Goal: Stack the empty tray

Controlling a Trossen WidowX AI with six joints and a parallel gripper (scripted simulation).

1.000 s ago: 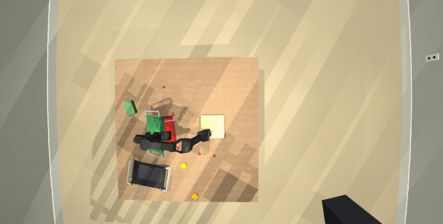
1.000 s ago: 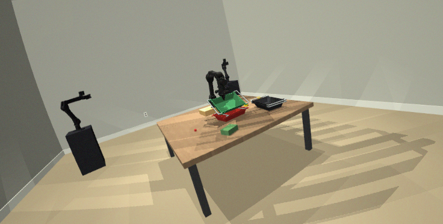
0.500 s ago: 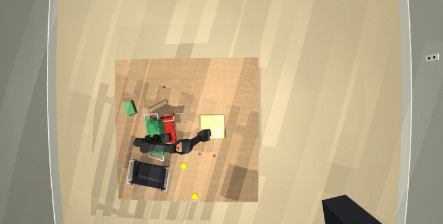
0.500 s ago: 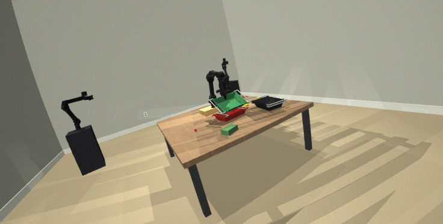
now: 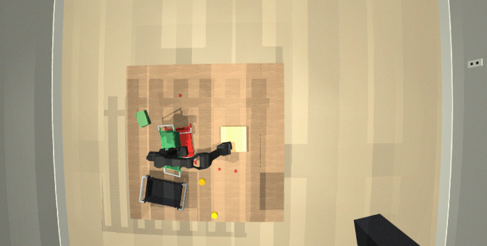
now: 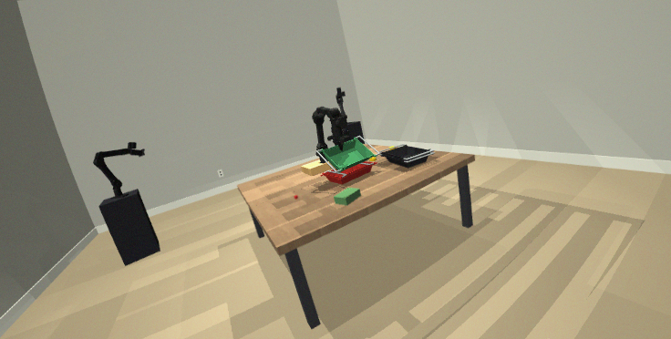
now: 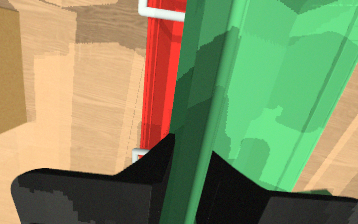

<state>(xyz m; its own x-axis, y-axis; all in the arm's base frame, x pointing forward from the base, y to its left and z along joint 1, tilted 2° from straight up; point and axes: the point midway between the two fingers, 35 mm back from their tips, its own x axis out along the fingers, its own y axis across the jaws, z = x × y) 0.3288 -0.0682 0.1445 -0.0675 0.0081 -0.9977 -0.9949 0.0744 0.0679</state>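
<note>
My gripper tip is now 80 mm short of the green tray, 10 mm to the left of it and 20 mm above it. Also, from my gripper tip: green block (320 mm ahead, 270 mm to the right, 160 mm below).
</note>
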